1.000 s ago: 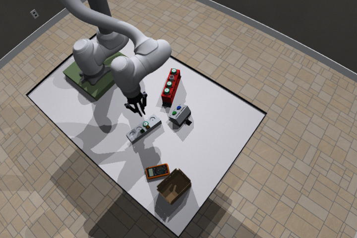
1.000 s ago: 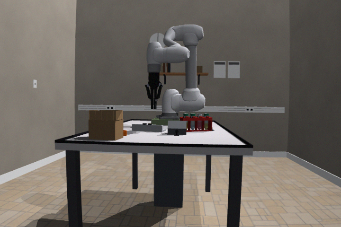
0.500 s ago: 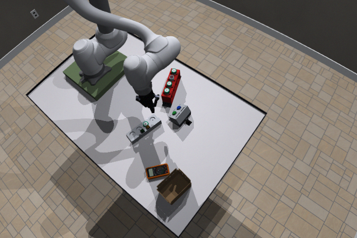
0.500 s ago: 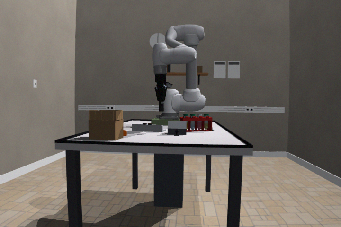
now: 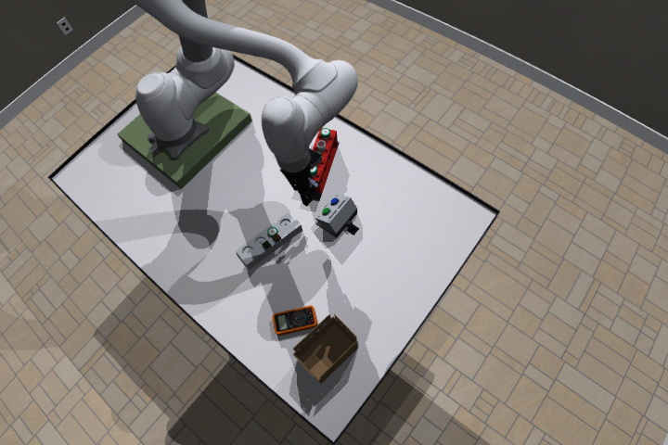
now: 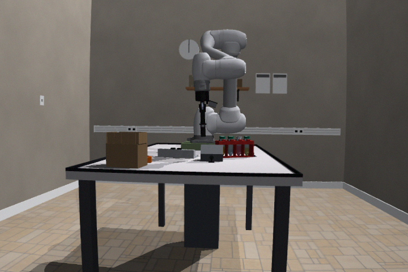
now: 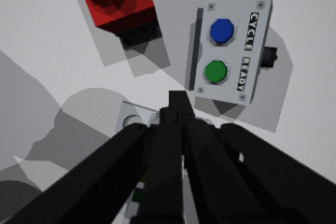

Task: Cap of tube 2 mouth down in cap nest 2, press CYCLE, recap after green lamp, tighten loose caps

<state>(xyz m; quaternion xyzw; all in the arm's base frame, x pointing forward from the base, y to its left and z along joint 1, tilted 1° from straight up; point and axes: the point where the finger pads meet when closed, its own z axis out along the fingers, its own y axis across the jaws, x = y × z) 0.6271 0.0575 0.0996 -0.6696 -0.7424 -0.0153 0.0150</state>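
Right now my hand is 90 mm above the blue key, 80 mm to the right of it and 40 mm short of it. From my hand the other things lie so: orange multimeter 300 mm to the right, 190 mm ahead, 140 mm below; then grey key housing 100 mm below, 60 mm to the left, 60 mm ahead; then green key 90 mm below, 50 mm ahead, 30 mm to the left.
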